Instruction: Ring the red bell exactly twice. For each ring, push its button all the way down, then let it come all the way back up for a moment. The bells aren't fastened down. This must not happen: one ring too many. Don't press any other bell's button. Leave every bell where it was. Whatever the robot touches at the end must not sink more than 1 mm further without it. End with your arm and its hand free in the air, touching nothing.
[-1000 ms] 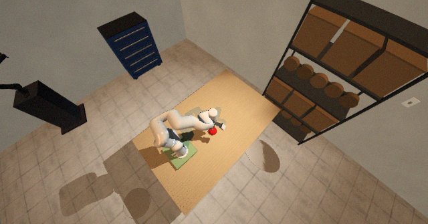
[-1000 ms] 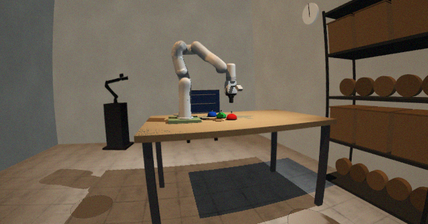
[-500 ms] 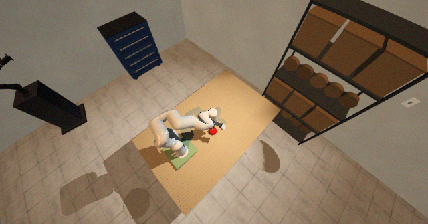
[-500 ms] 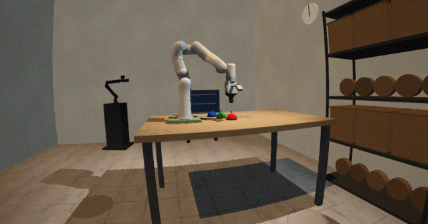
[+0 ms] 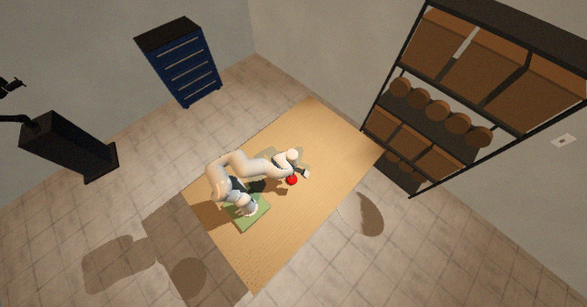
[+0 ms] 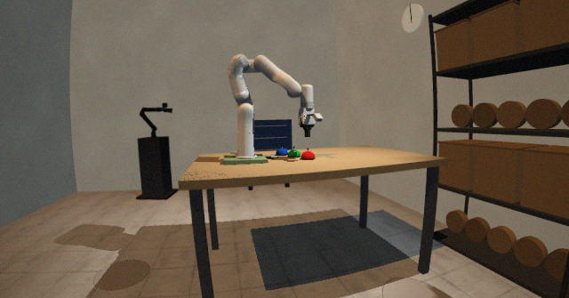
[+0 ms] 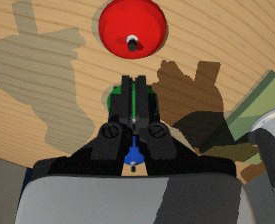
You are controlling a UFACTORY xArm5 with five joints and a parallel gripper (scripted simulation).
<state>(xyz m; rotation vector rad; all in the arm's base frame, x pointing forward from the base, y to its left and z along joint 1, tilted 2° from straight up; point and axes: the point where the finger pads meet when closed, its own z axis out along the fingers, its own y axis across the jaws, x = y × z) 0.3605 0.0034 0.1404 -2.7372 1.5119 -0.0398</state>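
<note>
My hand is 110 mm above the red bell. Round my hand: blue bell 220 mm to the left, 140 mm behind, 110 mm below; green bell 110 mm to the left, 110 mm below, 70 mm behind.
</note>
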